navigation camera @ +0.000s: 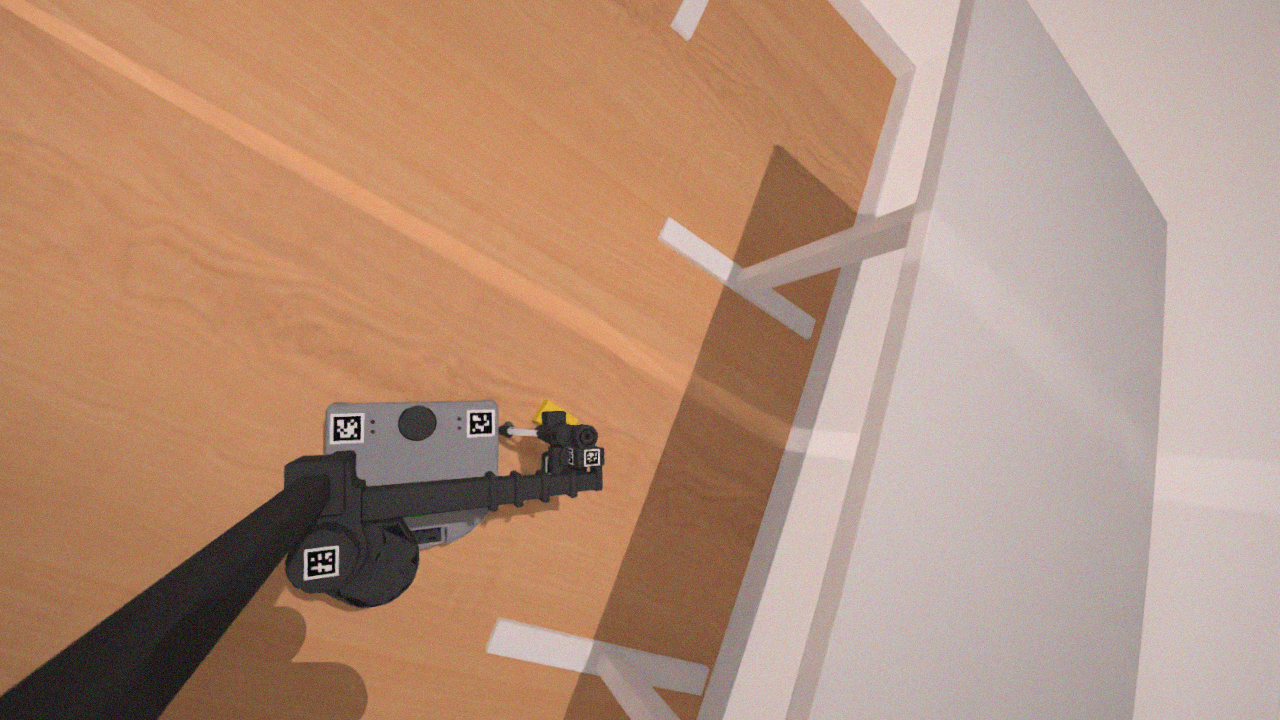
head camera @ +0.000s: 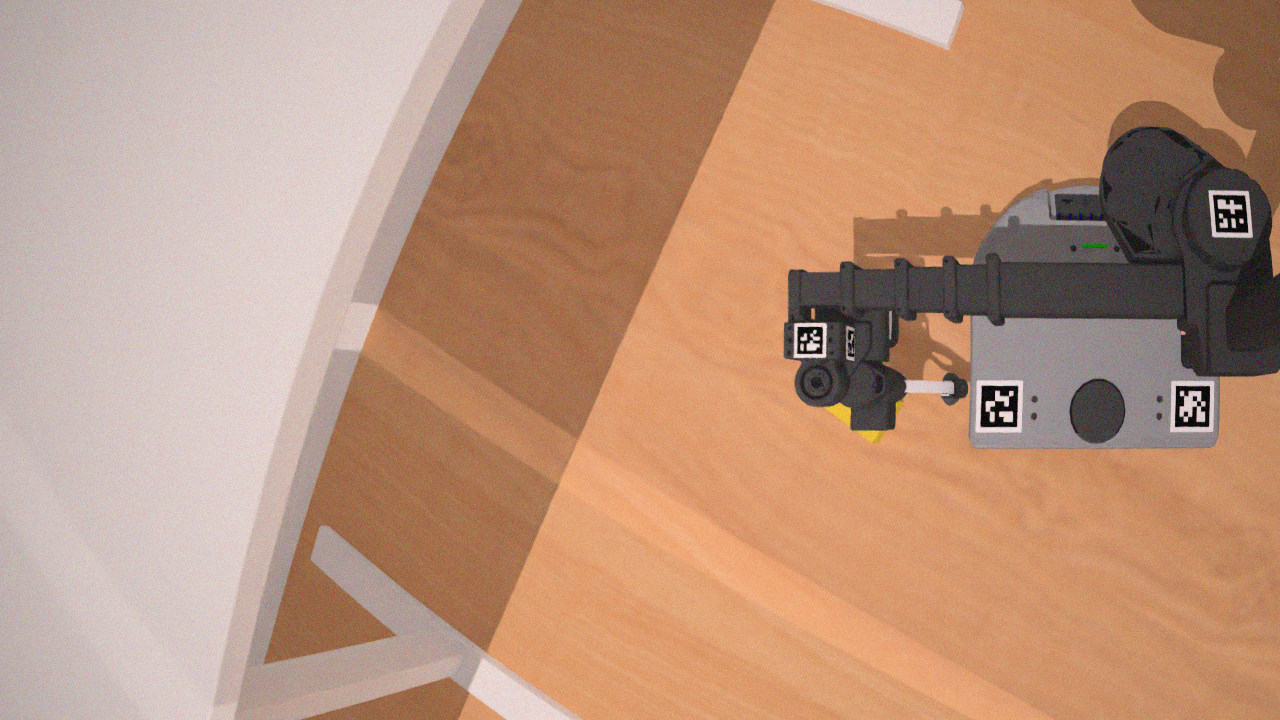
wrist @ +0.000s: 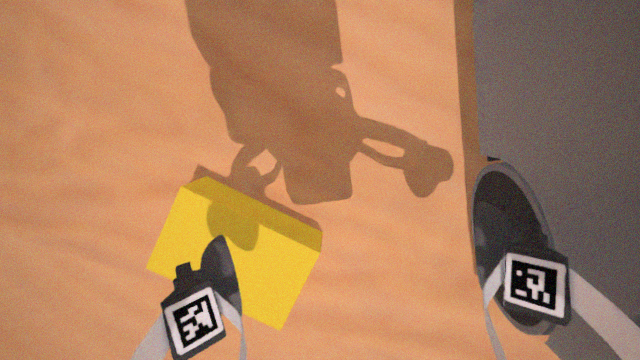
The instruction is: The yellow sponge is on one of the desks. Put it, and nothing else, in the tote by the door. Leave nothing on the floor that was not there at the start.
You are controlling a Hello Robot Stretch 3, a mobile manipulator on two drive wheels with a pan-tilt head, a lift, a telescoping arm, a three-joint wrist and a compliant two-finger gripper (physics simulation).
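Seen in the pictures: gripper, fingertip midpoint: [navigation camera: 531, 427]; robot's base, link origin: [navigation camera: 416, 421] [head camera: 1094, 407].
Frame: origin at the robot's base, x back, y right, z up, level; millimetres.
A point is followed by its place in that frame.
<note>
The yellow sponge [head camera: 875, 437] {y 314, x -39, z 45 mm} [navigation camera: 545, 412] [wrist: 280, 280] lies flat on the wooden floor beside my base. The arm's wrist hides most of it in the head and navigation views. My gripper [wrist: 351, 246] {y 263, x 22, z 85 mm} is open above the floor, pointing down. In the wrist view its left fingertip overlaps the sponge's face, and its right fingertip is beside the base, well to the right of the sponge. Nothing is between the fingers. The gripper's shadow falls partly on the sponge. The tote and the door do not show in these views.
My grey base [head camera: 1092, 349] {y 8, x 68, z 160 mm} [navigation camera: 411, 456] {y -11, x 66, z 159 mm} [wrist: 560, 90] stands close beside the sponge. A white desk [head camera: 179, 268] {y 512, x 69, z 950 mm} [navigation camera: 1029, 358] {y 720, x -93, z 950 mm} stands on the other side, beyond its shadow on the floor. Its pale legs have floor bars [head camera: 366, 582] {y 1197, x -340, z 25 mm} [navigation camera: 537, 638] {y 287, x 574, z 25 mm} reaching outward. A wall is behind it.
</note>
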